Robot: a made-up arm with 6 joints.
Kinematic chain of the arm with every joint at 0, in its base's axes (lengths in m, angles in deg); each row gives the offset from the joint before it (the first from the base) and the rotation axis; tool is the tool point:
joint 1: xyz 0 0 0.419 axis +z
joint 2: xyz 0 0 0 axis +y
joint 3: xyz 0 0 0.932 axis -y
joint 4: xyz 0 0 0 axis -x
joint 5: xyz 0.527 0 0 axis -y
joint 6: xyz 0 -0.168 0 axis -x
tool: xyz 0 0 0
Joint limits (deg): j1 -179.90..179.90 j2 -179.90..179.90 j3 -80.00..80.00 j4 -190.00..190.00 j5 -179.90..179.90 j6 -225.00..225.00
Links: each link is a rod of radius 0.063 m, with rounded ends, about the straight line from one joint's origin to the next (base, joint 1, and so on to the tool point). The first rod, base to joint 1, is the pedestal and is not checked.
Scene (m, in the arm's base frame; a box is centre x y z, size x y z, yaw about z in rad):
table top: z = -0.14
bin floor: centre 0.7 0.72 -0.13 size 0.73 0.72 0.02 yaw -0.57
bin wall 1: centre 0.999 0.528 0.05 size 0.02 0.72 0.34 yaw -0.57
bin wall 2: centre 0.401 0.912 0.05 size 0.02 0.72 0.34 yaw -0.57
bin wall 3: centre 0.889 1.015 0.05 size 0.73 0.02 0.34 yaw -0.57
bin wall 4: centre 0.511 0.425 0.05 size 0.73 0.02 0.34 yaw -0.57
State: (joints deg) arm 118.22 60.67 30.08 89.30 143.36 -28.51
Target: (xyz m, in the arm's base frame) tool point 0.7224 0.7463 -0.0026
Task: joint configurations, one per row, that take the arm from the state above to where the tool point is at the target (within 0.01 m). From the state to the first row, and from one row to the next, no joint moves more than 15 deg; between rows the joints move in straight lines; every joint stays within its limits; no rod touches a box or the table.
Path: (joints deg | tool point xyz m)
1: 104.26 59.46 19.63 86.32 143.36 -28.51 | -0.3134 1.2769 0.6838
2: 90.30 58.24 9.17 83.34 143.36 -28.51 | 0.0129 1.2639 0.6207
3: 76.34 57.03 -1.28 80.36 143.36 -28.51 | 0.3107 1.1591 0.5648
4: 62.38 55.82 -11.73 77.38 143.36 -28.51 | 0.5535 0.9787 0.5181
5: 48.43 54.61 -22.19 74.40 143.36 -28.51 | 0.7223 0.7464 0.4826
6: 48.35 68.66 -17.38 74.90 143.36 -28.51 | 0.7413 0.7677 0.2436
7: 48.27 82.72 -12.57 75.40 143.36 -28.51 | 0.7224 0.7463 -0.0026

